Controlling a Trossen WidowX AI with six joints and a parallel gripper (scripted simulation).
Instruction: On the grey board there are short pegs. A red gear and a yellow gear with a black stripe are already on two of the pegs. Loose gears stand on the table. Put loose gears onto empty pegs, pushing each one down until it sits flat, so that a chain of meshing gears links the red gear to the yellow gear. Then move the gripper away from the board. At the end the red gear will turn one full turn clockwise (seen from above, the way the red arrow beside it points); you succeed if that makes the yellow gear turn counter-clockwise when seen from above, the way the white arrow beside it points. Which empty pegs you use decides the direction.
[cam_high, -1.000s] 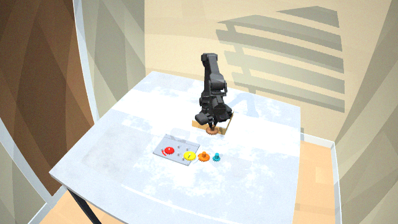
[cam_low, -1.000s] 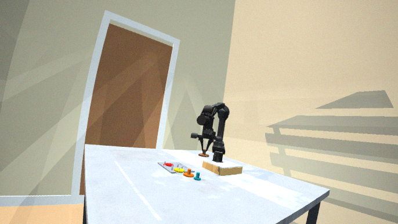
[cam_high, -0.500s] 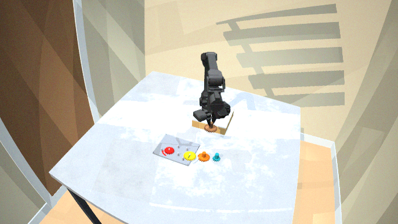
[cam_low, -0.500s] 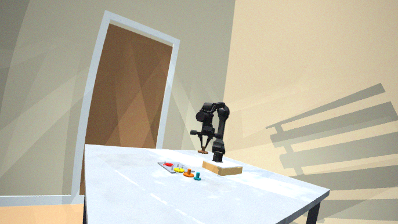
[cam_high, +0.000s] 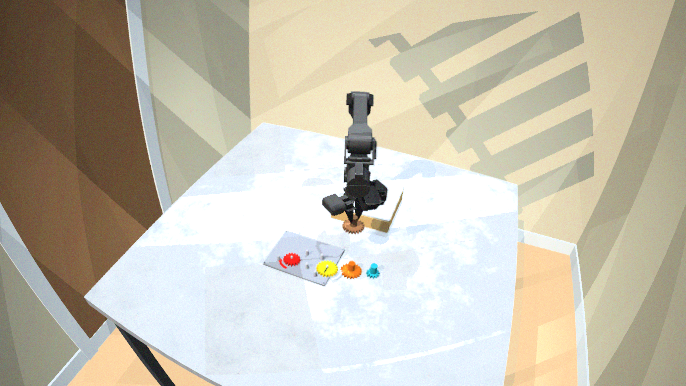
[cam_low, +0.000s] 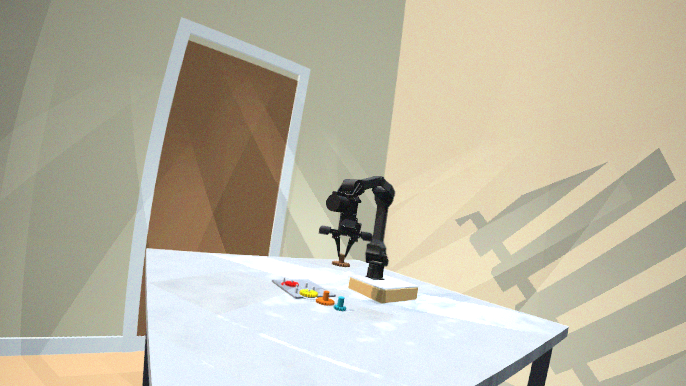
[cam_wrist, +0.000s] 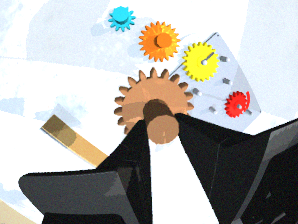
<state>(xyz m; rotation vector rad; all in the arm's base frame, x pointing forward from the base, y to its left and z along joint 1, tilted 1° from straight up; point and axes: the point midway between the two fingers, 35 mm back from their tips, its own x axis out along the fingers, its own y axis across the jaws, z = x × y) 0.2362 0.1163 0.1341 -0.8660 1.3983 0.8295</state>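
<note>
The small cyan gear lies 14 cm below my gripper tip, 9 cm to the left of it and 3 cm ahead of it. Also, from my gripper tip: yellow gear: 14 cm below, 9 cm ahead, 3 cm to the right; brown gear: 1 cm below; orange gear: 14 cm below, 6 cm ahead, 3 cm to the left.
</note>
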